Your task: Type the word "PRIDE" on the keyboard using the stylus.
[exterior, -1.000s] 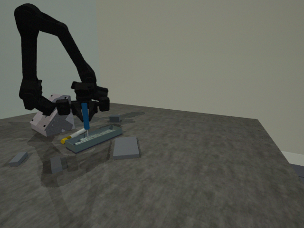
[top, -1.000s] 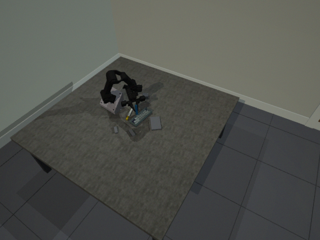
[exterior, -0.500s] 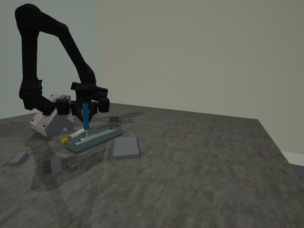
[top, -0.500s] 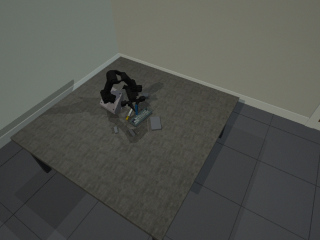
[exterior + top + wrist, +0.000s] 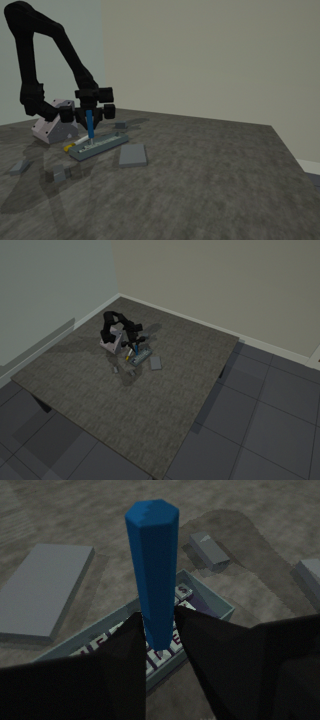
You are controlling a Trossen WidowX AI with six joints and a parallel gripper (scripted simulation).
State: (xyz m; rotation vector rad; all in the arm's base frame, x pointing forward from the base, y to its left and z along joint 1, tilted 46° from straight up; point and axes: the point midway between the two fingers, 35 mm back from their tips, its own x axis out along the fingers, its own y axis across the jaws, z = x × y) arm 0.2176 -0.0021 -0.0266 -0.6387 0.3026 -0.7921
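My gripper tip is now 20 mm above the blue stylus. From my gripper tip the other things lie so: yellow-and-white pen: 70 mm behind, 60 mm below, 20 mm to the right; flat grey slab: 150 mm ahead, 70 mm below, 30 mm to the left.
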